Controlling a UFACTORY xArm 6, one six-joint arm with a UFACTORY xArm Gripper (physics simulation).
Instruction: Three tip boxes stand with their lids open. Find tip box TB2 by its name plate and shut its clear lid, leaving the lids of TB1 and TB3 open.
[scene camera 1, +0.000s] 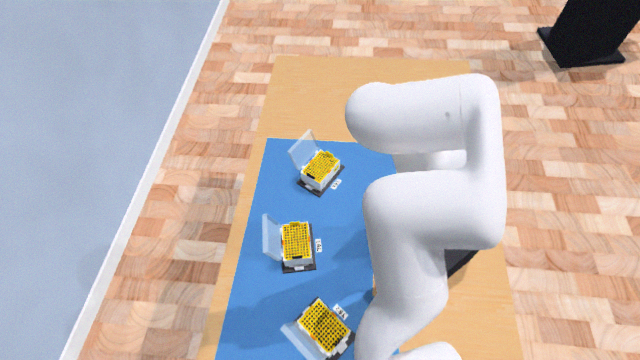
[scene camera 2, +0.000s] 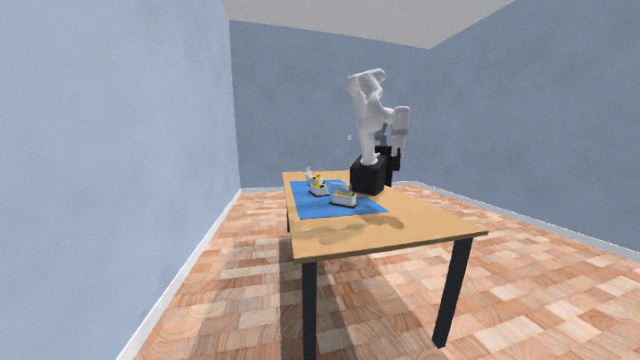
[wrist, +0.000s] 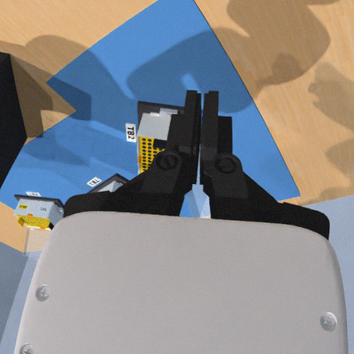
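Seen in the pictures: gripper, fingertip midpoint: (scene camera 2: 395, 170); arm's base, link origin: (scene camera 2: 368, 161).
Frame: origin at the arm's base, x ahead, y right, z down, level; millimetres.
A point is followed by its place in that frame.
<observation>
Tip box TB2 (scene camera 1: 324, 325) (scene camera 2: 344, 199) @[z 165, x 352, y -266 mm] (wrist: 155, 126), with yellow tips, stands nearest the bottom in scene view 1. Its clear lid (scene camera 1: 299, 340) @[z 132, x 386, y -242 mm] (scene camera 2: 341, 188) @[z 110, x 379, y -264 mm] is open and tilted back. Its name plate (scene camera 1: 340, 311) @[z 224, x 273, y -159 mm] (wrist: 130, 132) reads TB2. Tip box TB3 (scene camera 1: 296, 242) (scene camera 2: 319, 191) @[z 192, x 409, y -15 mm] is in the middle with its lid (scene camera 1: 271, 237) @[z 133, x 461, y 47 mm] upright. Tip box TB1 (scene camera 1: 321, 167) @[z 170, x 296, y 313 mm] (wrist: 36, 210) is farthest, lid (scene camera 1: 303, 150) @[z 131, x 354, y 364 mm] open. My gripper (scene camera 2: 396, 163) @[z -8, x 165, y -436 mm] (wrist: 202, 111) is shut and empty, above the table; in the wrist view its fingers hide part of TB2 and its lid.
The boxes stand on a blue mat (scene camera 1: 340, 215) @[z 226, x 244, y 150 mm] (scene camera 2: 310, 209) @[z 227, x 547, y -222 mm] (wrist: 107, 155) on a wooden table (scene camera 1: 320, 95) @[z 230, x 276, y 729 mm] (scene camera 2: 410, 215) @[z 230, x 77, y -485 mm]. The black robot base (scene camera 2: 367, 175) @[z 90, x 64, y -78 mm] (wrist: 11, 100) stands beside the mat. The white arm (scene camera 1: 435, 210) @[z -533, x 191, y -236 mm] covers the right part of the table in scene view 1.
</observation>
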